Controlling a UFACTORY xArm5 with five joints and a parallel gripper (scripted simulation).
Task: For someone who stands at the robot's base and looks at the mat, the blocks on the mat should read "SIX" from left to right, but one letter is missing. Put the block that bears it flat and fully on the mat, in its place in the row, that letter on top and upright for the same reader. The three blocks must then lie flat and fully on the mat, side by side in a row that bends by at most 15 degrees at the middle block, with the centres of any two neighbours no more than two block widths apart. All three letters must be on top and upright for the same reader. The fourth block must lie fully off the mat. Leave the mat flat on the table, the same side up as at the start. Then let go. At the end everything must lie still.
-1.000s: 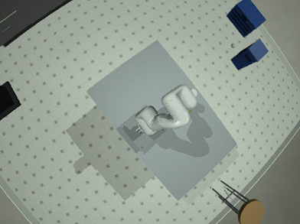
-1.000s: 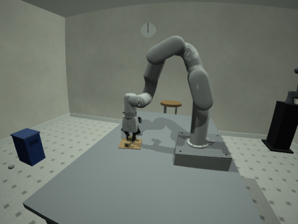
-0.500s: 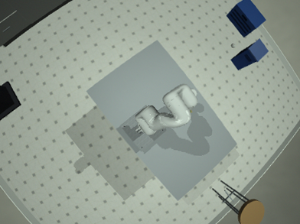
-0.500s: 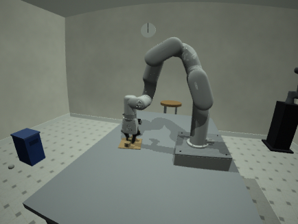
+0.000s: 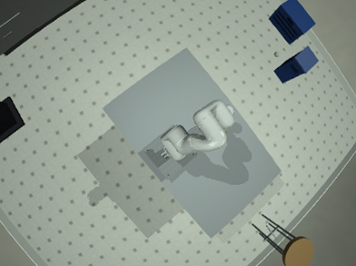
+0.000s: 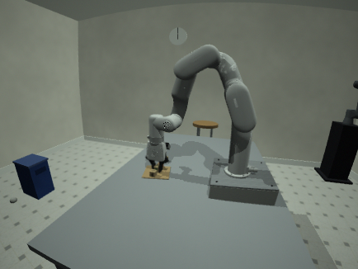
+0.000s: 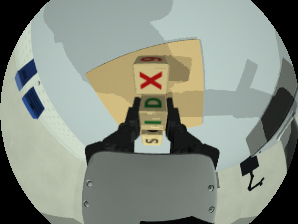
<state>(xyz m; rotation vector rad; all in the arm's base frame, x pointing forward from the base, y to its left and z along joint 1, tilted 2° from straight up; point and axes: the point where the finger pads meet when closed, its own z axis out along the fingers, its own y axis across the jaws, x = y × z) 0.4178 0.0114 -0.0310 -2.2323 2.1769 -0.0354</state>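
My hand is 30 mm above the tan mat.
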